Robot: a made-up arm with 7 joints. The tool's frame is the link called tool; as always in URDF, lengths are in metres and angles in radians. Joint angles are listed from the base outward.
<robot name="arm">
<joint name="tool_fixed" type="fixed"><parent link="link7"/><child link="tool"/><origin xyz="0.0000 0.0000 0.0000" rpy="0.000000 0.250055 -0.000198"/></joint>
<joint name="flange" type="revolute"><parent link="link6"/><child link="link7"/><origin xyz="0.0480 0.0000 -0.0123"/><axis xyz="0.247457 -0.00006 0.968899"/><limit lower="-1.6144" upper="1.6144"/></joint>
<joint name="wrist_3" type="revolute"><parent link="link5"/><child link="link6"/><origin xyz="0.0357 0.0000 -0.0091"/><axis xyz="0.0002 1 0.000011"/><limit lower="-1.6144" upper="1.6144"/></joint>
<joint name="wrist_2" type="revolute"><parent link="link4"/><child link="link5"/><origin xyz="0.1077 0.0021 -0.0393"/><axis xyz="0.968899 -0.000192 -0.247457"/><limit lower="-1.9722" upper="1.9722"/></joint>
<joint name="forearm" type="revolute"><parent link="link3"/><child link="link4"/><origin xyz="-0.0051 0.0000 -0.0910"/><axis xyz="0.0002 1 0.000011"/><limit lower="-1.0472" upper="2.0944"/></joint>
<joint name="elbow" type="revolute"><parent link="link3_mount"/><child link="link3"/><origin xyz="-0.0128 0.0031 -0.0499"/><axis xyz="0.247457 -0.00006 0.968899"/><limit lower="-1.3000" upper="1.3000"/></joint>
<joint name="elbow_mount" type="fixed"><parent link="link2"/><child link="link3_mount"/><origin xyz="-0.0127 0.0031 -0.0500"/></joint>
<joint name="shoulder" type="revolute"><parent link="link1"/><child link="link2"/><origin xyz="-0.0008 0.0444 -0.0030"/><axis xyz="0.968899 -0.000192 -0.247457"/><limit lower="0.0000" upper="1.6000"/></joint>
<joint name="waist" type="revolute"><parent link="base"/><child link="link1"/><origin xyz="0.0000 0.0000 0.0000"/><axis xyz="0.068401 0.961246 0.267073"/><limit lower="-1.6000" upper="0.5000"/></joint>
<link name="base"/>
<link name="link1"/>
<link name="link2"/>
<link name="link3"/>
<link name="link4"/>
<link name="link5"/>
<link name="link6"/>
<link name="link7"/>
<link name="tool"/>
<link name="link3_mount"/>
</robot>
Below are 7 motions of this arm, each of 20 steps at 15 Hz.
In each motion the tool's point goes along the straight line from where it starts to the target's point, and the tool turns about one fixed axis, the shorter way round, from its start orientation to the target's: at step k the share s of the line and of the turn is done. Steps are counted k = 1, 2, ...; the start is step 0. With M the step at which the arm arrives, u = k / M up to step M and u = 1 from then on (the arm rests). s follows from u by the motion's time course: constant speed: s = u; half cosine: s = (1 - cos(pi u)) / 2; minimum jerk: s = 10 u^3 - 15 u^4 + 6 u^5.
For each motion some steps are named. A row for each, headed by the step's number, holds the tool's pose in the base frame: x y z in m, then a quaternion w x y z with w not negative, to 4 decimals.
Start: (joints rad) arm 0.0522 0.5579 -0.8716 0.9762 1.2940 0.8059 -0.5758
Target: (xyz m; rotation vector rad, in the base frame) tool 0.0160 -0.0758 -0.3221 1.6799 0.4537 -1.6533
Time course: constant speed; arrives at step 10
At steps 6, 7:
6: 0.0053 0.0317 -0.3314 0.2481 0.7110 0.3769 -0.5394
7: 0.0080 0.0048 -0.3291 0.2785 0.7007 0.3286 -0.5688

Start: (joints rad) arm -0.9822 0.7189 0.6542 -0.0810 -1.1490 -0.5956 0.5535
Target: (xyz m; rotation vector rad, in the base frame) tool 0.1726 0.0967 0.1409 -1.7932 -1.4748 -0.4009
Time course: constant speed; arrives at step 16
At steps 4, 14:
4: 0.1939 0.1968 0.0987 0.5208 -0.5441 -0.6465 0.1216
14: 0.1762 0.1134 0.1339 0.4097 -0.6824 -0.5951 -0.1112

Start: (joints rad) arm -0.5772 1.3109 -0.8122 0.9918 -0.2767 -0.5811 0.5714
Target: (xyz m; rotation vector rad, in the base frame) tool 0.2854 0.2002 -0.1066 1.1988 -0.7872 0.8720
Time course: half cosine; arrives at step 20
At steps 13, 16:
13: 0.2626 0.2355 -0.1143 0.7119 0.5670 -0.2521 0.3289
16: 0.2774 0.2125 -0.1093 0.6846 0.5449 -0.3157 0.3671

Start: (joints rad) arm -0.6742 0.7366 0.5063 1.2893 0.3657 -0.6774 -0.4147
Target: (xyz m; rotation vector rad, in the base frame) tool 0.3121 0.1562 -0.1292 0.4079 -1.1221 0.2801
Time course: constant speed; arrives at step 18
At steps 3, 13, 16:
3: 0.2414 0.2670 -0.1836 0.9537 0.3007 0.0043 0.0110
13: 0.2885 0.1931 -0.1473 0.8971 0.2371 -0.3608 0.0943
16: 0.3027 0.1710 -0.1365 0.8534 0.2106 -0.4623 0.1171

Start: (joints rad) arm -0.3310 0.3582 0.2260 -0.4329 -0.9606 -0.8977 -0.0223
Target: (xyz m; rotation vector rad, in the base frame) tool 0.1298 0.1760 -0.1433 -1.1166 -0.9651 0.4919
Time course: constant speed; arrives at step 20
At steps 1, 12, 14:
1: 0.1814 0.1410 -0.0687 0.7208 -0.2968 -0.6252 0.0387
12: 0.1515 0.1613 -0.1119 0.7260 -0.4222 -0.5226 0.1466
14: 0.1461 0.1650 -0.1198 0.7240 -0.4435 -0.5017 0.1658

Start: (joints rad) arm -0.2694 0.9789 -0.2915 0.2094 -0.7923 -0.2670 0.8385
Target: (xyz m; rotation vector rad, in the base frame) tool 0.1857 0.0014 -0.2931 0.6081 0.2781 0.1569
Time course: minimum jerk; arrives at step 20
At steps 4, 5, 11, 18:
4: 0.2205 0.1872 -0.1781 0.9354 0.1194 0.0010 0.3328
5: 0.2188 0.1782 -0.1837 0.9383 0.1285 0.0077 0.3210
11: 0.2007 0.0816 -0.2434 0.9526 0.2240 0.0789 0.1903
18: 0.1860 0.0031 -0.2921 0.9421 0.2966 0.1352 0.0793

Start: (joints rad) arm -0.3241 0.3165 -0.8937 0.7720 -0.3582 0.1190 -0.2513
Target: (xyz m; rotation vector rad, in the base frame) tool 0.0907 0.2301 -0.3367 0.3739 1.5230 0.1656
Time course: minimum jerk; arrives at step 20
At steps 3, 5, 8, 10, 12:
3: 0.1186 0.0388 -0.3578 0.7723 0.1277 0.4946 -0.3778
5: 0.1164 0.0539 -0.3562 0.7740 0.1322 0.5149 -0.3441
8: 0.1102 0.0960 -0.3515 0.7723 0.1437 0.5671 -0.2476
10: 0.1050 0.1318 -0.3476 0.7634 0.1521 0.6063 -0.1628
12: 0.0998 0.1677 -0.3436 0.7478 0.1592 0.6400 -0.0766

